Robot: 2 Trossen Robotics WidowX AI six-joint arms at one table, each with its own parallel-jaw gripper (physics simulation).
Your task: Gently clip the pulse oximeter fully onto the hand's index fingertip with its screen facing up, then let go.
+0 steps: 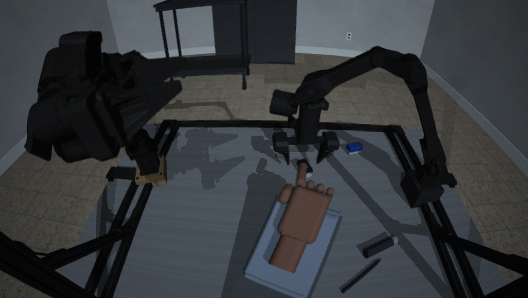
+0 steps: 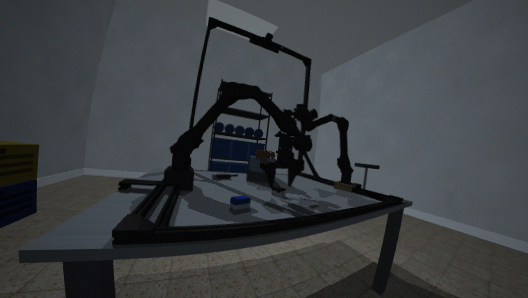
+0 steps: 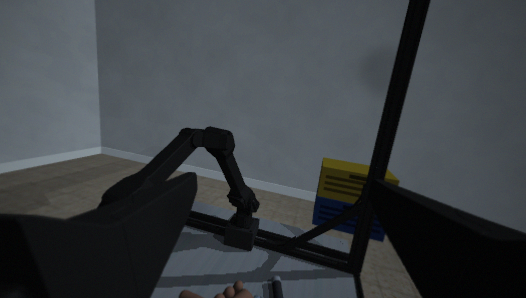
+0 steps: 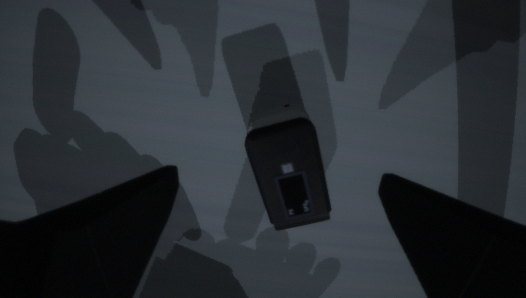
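The brown model hand (image 1: pixel 304 219) lies palm down on a pale blue pad (image 1: pixel 257 263), its index finger (image 1: pixel 301 174) pointing to the far side. The black pulse oximeter (image 1: pixel 307 166) (image 2: pixel 278 191) (image 4: pixel 288 174) lies on the table just past that fingertip, screen up. My right gripper (image 1: pixel 304 158) (image 2: pixel 282 181) (image 4: pixel 281 179) is open and empty, and hangs straight above the oximeter with a finger on each side. My left gripper (image 1: pixel 183 72) (image 3: pixel 283 184) is open and empty, raised high at the far left.
A blue and white box (image 1: pixel 354 147) (image 2: pixel 240 204) lies at the right back of the table. A black marker (image 1: pixel 379 245) (image 3: pixel 276 285) and a thin pen (image 1: pixel 360 275) lie at the front right. Black rails (image 1: pixel 233 123) frame the table. A yellow and blue crate (image 3: pixel 347 189) stands on the floor.
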